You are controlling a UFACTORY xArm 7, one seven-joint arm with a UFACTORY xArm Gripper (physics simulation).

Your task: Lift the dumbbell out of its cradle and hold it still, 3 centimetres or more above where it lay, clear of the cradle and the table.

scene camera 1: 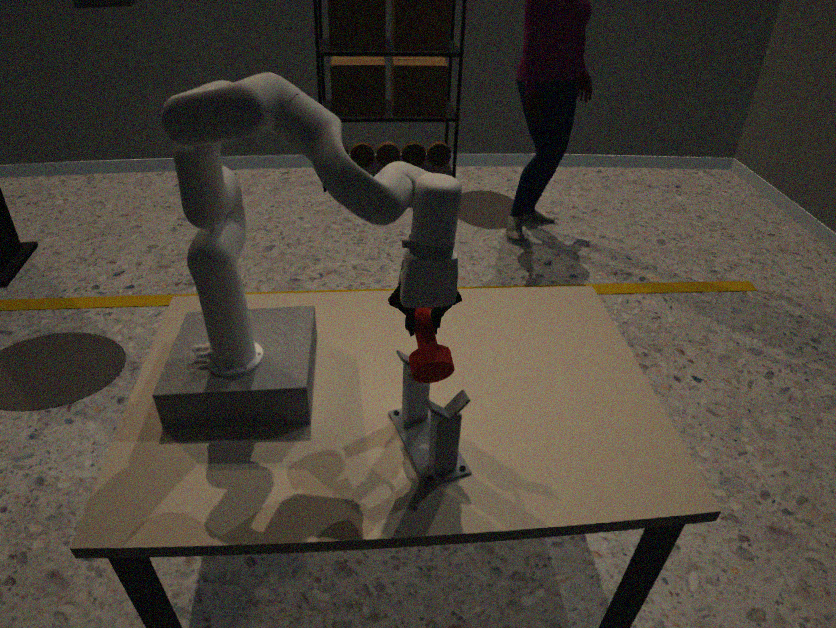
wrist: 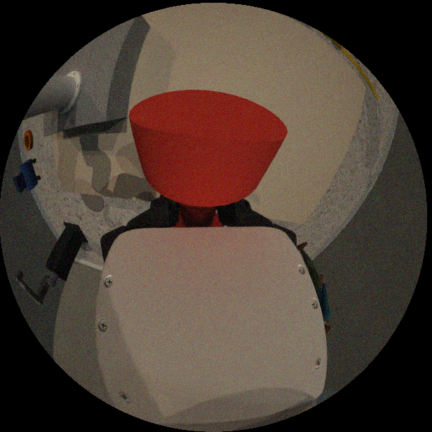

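Pixels of known places: gripper, fingertip midpoint: [scene camera 1: 421, 330]; arm's base, link origin: [scene camera 1: 235, 359].
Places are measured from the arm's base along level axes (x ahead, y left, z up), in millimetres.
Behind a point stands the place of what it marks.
Note:
The red dumbbell [scene camera 1: 432, 363] {x 395, y -288, z 200 mm} [wrist: 207, 150] hangs in the air above the grey cradle [scene camera 1: 446, 439] {x 431, y -288, z 5 mm}. In the scene view its near head is above the cradle's front post, with a visible gap, and the handle slopes down toward that head. My gripper [scene camera 1: 424, 327] {x 392, y -176, z 186 mm} [wrist: 197, 184] points down and is shut on the dumbbell's handle, with a black finger on each side. The far head is hidden behind the fingers and gripper body. The cradle stands upright on the table, its two notched posts bare; it does not show in the wrist view.
The wooden table [scene camera 1: 560, 378] {x 767, y -28, z -99 mm} [wrist: 280, 65] carries the grey block [scene camera 1: 233, 405] {x 2, y -113, z -35 mm} under the arm's base, left of the cradle. Beyond the table, a person [scene camera 1: 550, 114] stands on the floor near a shelf rack [scene camera 1: 391, 121].

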